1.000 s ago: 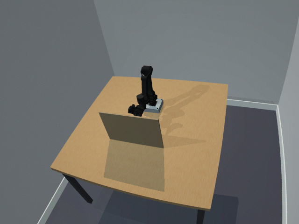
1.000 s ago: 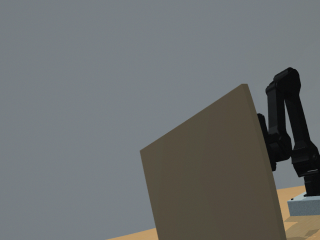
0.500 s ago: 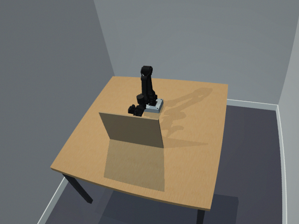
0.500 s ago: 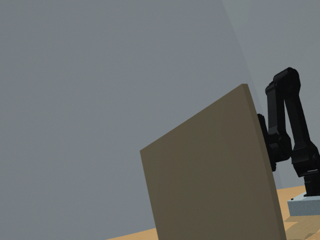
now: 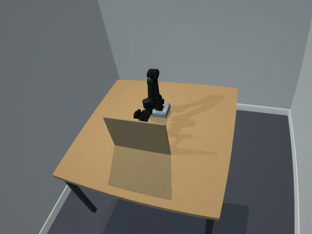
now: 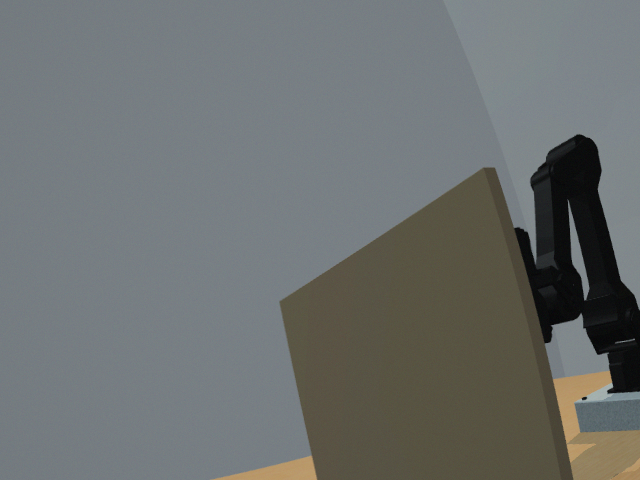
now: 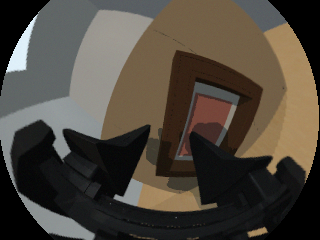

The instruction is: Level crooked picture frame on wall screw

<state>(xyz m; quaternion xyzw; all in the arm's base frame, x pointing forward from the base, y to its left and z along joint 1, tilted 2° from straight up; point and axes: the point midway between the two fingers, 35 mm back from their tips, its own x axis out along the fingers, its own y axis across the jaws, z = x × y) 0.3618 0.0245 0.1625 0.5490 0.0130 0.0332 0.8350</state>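
The picture frame is 1 cm ahead of my gripper tip, 2 cm to the right of it and 5 cm below it. Round my gripper tip: wall panel 2 cm ahead, 2 cm to the right, 5 cm below.
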